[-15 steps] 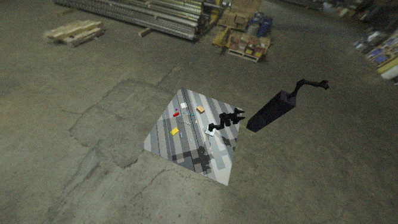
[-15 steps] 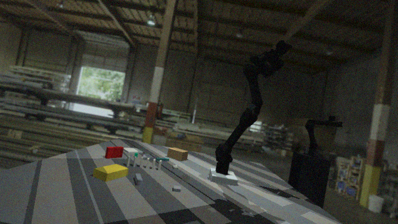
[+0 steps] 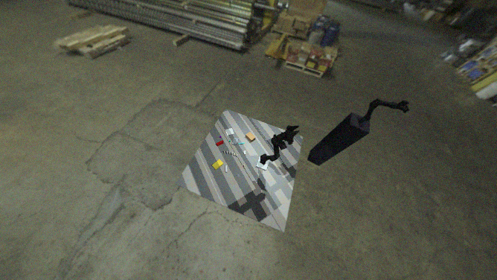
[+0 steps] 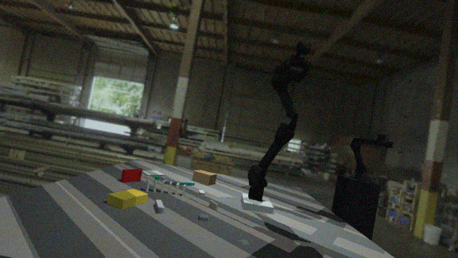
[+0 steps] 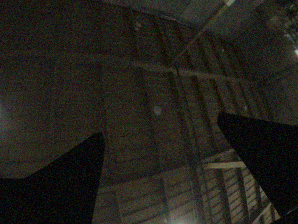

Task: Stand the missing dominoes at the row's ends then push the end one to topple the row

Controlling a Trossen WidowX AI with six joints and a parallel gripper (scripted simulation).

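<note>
My gripper tip is now 800 mm above the teal bar, 510 mm short of it and 50 mm to the left of it. Round my gripper tip: green piece (800 mm below, 670 mm ahead, 10 mm to the left); tan box (780 mm below, 450 mm ahead, 200 mm to the right); grey flat plate (800 mm below, 600 mm ahead, 30 mm to the right).
</note>
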